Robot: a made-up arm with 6 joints. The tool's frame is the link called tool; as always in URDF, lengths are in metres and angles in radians. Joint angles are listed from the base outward. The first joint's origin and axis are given. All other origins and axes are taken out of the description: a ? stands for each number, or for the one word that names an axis. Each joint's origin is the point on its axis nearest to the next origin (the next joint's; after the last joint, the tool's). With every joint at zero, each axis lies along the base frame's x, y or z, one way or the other. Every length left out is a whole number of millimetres.
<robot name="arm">
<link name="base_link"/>
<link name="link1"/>
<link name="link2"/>
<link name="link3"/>
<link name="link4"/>
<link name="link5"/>
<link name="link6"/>
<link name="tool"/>
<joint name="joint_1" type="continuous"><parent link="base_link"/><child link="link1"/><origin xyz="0.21 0 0.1" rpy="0 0 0"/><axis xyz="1 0 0"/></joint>
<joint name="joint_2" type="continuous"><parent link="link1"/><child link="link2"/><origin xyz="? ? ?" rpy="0 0 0"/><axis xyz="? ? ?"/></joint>
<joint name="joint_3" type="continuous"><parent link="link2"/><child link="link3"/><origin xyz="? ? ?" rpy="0 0 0"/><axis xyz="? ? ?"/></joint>
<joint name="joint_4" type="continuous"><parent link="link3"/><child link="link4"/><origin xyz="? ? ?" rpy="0 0 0"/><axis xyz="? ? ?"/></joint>
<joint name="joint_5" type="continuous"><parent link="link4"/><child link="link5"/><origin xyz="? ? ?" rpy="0 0 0"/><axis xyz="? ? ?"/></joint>
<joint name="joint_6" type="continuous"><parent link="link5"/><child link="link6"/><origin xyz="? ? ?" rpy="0 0 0"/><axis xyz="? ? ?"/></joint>
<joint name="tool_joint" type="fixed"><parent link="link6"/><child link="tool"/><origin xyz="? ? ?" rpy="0 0 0"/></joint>
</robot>
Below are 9 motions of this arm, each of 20 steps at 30 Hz.
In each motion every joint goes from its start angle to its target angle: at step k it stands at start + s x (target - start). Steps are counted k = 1, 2, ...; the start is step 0. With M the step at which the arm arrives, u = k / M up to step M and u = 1 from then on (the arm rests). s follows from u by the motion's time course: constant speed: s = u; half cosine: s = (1 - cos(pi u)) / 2; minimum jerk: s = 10 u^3 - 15 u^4 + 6 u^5.
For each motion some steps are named. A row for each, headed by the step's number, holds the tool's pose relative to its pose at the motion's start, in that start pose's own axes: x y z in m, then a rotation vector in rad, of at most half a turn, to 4 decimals.
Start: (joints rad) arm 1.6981 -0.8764 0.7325 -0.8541 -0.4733 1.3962
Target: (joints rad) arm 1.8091 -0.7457 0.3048 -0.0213 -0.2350 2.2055
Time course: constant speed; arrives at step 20
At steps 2, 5, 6, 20:
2: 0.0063 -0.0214 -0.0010 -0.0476 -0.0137 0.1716
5: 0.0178 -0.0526 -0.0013 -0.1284 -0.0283 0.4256
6: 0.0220 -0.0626 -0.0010 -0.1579 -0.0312 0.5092
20: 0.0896 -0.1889 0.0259 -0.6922 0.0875 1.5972

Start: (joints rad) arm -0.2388 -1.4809 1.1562 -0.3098 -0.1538 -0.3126
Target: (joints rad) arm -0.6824 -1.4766 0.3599 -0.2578 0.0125 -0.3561
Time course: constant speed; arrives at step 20
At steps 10, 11, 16, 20:
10: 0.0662 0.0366 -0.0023 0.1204 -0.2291 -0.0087
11: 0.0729 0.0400 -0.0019 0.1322 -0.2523 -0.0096
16: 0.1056 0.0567 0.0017 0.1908 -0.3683 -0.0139
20: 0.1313 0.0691 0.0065 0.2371 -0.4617 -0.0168

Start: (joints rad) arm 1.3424 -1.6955 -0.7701 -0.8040 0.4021 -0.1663
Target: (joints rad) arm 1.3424 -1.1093 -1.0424 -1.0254 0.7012 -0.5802
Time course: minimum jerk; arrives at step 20
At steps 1, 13, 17, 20:
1: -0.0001 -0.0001 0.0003 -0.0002 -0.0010 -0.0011
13: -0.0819 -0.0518 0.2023 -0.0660 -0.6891 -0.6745
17: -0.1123 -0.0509 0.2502 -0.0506 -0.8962 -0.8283
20: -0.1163 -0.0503 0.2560 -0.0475 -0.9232 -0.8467

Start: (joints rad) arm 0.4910 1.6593 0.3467 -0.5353 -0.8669 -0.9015
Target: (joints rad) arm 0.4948 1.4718 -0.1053 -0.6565 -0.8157 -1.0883
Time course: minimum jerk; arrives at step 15
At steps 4, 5, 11, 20:
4: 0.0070 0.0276 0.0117 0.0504 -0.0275 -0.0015
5: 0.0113 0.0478 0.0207 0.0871 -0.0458 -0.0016
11: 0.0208 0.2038 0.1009 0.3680 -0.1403 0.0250
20: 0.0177 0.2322 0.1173 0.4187 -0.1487 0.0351

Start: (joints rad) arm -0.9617 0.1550 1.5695 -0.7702 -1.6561 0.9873
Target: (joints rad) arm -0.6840 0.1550 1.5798 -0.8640 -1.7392 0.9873
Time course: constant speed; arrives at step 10
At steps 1, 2, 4, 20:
1: -0.0027 0.0027 0.0075 0.0004 0.0214 -0.0053
2: -0.0053 0.0055 0.0149 0.0008 0.0428 -0.0108
4: -0.0099 0.0113 0.0297 0.0014 0.0852 -0.0224
20: -0.0200 0.0307 0.0731 0.0028 0.2106 -0.0619

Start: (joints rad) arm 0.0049 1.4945 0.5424 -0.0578 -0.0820 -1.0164
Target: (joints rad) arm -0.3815 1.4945 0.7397 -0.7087 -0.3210 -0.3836
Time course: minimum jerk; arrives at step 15
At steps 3, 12, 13, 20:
3: -0.0085 0.0003 -0.0053 -0.0009 0.0039 -0.0018
12: -0.1394 0.0725 -0.0960 0.0943 0.1366 -0.0122
13: -0.1446 0.0787 -0.0998 0.1040 0.1440 -0.0115
20: -0.1472 0.0819 -0.1017 0.1089 0.1476 -0.0112

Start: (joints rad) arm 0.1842 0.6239 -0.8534 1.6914 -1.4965 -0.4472
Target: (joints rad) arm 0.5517 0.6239 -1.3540 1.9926 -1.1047 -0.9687
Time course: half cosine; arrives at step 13
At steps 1, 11, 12, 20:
1: 0.0012 -0.0001 0.0013 0.0022 -0.0078 -0.0119
11: 0.0016 0.0032 0.0637 0.1926 -0.4021 -0.7581
12: -0.0014 0.0043 0.0655 0.2027 -0.4156 -0.7907
20: -0.0024 0.0047 0.0662 0.2062 -0.4201 -0.8018

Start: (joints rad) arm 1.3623 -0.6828 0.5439 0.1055 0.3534 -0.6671
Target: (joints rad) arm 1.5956 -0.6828 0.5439 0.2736 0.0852 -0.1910
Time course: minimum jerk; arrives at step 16
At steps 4, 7, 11, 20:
4: 0.0073 0.0036 -0.0180 0.0115 0.0221 0.0701
7: 0.0263 0.0170 -0.0664 0.0451 0.0755 0.2634
11: 0.0533 0.0479 -0.1397 0.1020 0.1404 0.5722
20: 0.0633 0.0639 -0.1688 0.1262 0.1609 0.7020

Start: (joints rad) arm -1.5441 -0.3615 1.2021 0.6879 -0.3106 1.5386
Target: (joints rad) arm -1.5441 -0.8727 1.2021 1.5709 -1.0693 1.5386
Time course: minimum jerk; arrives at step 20
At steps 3, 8, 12, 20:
3: -0.0094 0.0015 0.0064 0.0278 0.0191 0.0239
8: -0.1131 0.0111 0.0918 0.3426 0.2470 0.2656
12: -0.2348 -0.0085 0.2407 0.7526 0.5809 0.5223
20: -0.3135 -0.0688 0.3996 1.1030 0.9129 0.7097

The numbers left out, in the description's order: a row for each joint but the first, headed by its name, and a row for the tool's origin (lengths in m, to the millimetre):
joint_2: xyz 0 0.11 0.04, axis 0 0 -1
joint_3: xyz -0.01 -0.51 0, axis 0 1 0
joint_4: xyz 0.06 0 -0.15, axis 0 0 1
joint_5: xyz -0.3 -0.16 0, axis 0 -1 0
joint_6: xyz 0.12 0 -0.11, axis 0 0 1
tool: xyz 0.03 -0.05 0

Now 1 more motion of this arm.
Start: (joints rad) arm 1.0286 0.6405 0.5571 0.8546 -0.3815 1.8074
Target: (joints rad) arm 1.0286 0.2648 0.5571 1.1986 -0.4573 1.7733
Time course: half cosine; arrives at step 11
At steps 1, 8, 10, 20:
1: -0.0059 -0.0002 0.0036 0.0062 0.0062 0.0108
8: -0.2193 -0.0595 0.1685 0.2620 0.2506 0.4382
10: -0.2530 -0.0813 0.2025 0.3118 0.2965 0.5184
20: -0.2573 -0.0844 0.2070 0.3185 0.3026 0.5291

